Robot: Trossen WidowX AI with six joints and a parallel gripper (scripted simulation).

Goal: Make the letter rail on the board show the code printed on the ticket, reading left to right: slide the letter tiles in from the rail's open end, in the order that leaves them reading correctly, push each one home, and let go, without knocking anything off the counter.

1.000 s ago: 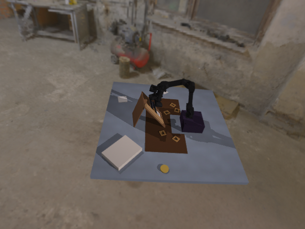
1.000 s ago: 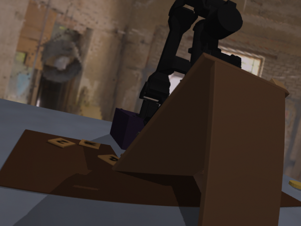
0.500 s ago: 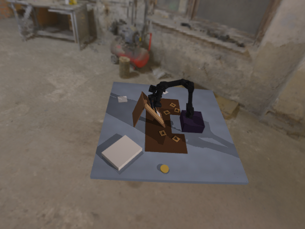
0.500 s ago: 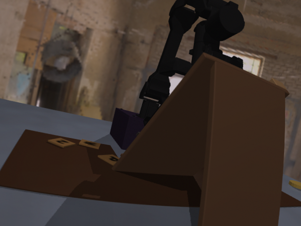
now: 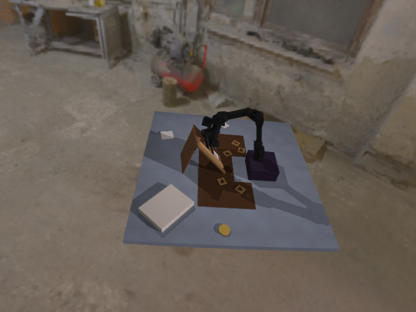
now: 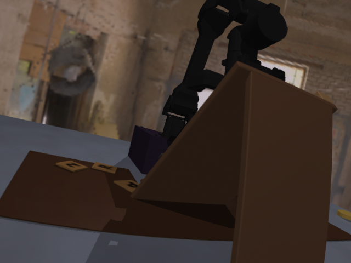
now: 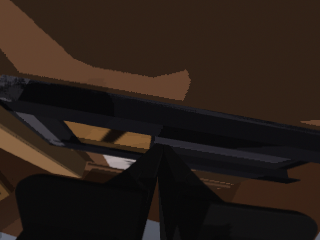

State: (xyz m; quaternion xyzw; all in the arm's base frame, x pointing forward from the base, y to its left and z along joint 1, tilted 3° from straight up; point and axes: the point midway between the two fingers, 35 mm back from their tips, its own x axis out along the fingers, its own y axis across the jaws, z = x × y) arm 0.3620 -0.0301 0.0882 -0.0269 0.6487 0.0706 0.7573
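Right now my gripper tip is 6 cm past the white ticket, 1 cm to the right of it and 8 cm above it. Round my gripper tip: yellow disc: 10 cm behind, 58 cm to the left, 16 cm below; brown mat: 16 cm behind, 4 cm to the left, 17 cm below.
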